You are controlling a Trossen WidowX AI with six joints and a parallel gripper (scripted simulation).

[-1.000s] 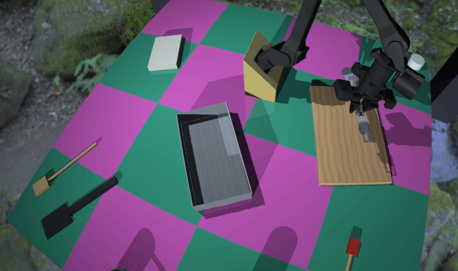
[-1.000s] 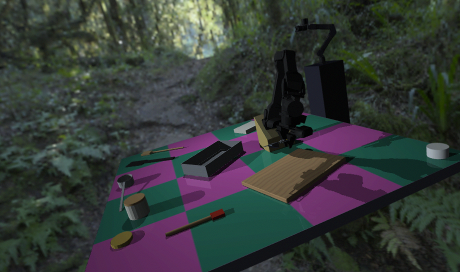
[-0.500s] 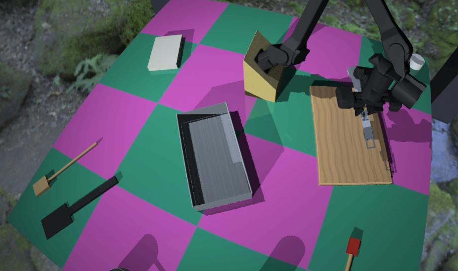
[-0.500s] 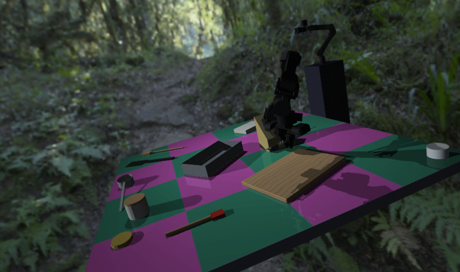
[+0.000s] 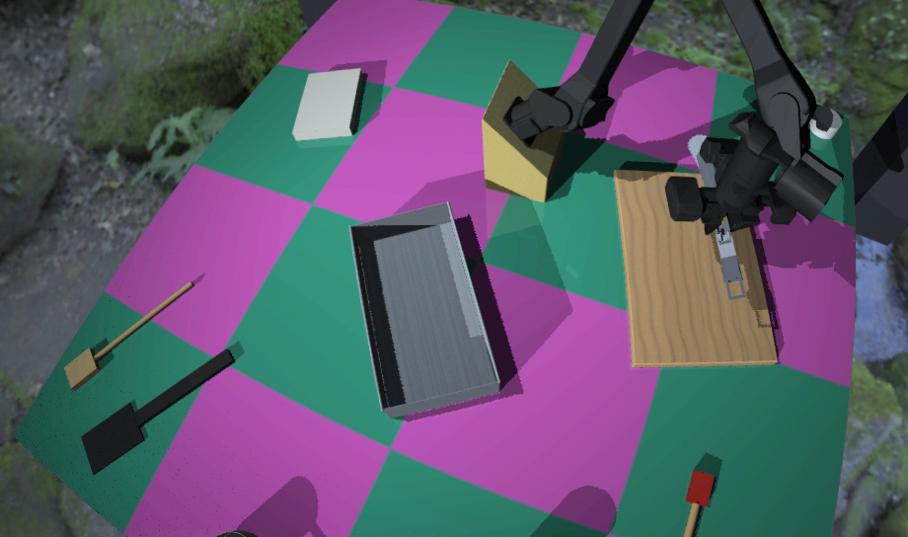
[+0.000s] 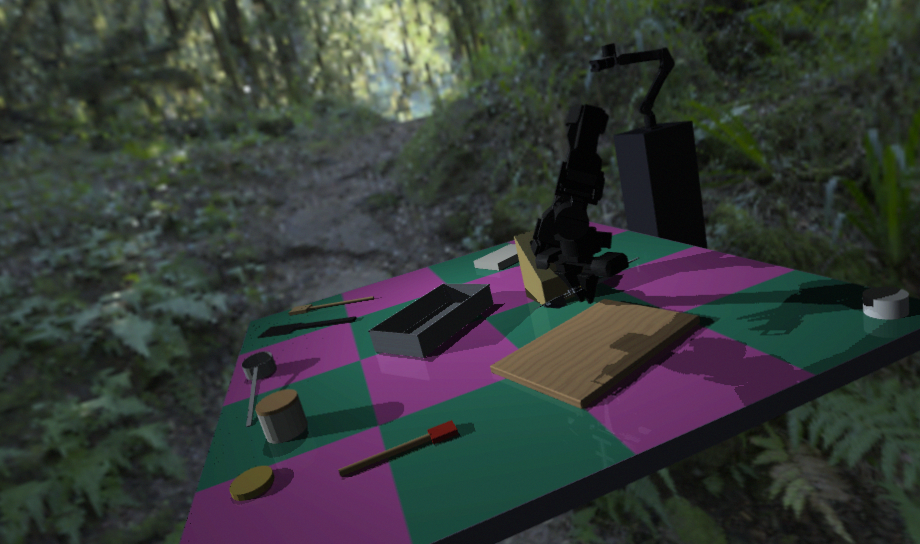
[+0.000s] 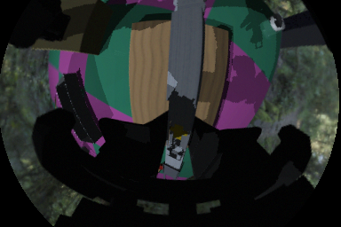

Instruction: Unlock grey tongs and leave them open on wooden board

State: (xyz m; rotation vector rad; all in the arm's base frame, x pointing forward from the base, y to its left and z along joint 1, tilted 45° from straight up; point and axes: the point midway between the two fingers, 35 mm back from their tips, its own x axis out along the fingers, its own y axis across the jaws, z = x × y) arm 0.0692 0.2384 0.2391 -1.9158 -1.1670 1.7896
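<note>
Now: gripper tip 9 cm above the wooden board. Round my gripper tip: white cylinder 46 cm behind, 23 cm to the left, 8 cm below; then roasting tin 37 cm to the right, 25 cm ahead, 7 cm below; then red-headed tool 40 cm ahead, 11 cm to the left, 9 cm below.
</note>
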